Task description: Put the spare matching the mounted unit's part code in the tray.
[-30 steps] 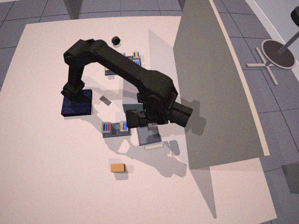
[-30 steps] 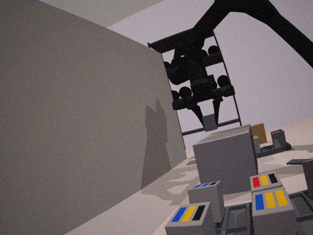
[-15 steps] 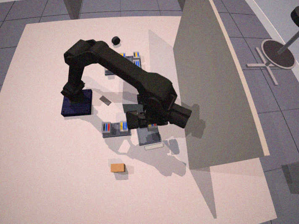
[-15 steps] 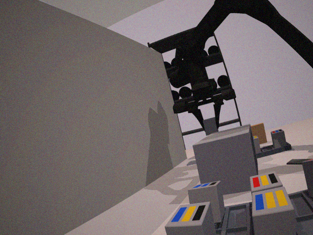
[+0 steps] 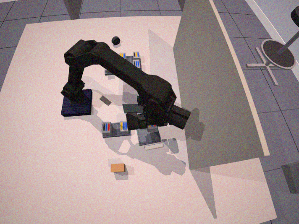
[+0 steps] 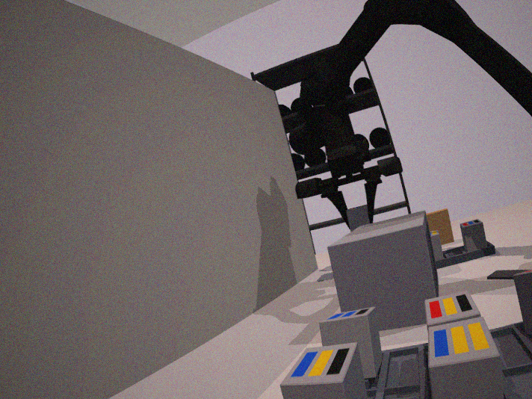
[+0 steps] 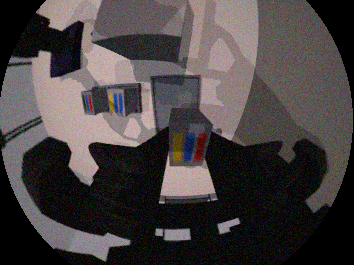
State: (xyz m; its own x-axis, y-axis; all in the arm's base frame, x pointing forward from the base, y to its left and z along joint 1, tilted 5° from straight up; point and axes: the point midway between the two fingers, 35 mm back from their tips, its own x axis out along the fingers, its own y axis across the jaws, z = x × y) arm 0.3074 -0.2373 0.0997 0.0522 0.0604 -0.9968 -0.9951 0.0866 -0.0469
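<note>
Now: gripper tip 9 cm above the grey tray, 1 cm to the right of it and 1 cm past it. From my gripper tip the other things lie so: brown block (16 cm behind, 13 cm to the right, 6 cm below); then rack (15 cm behind, 8 cm below, 4 cm to the left); then grey spare (2 cm above).
</note>
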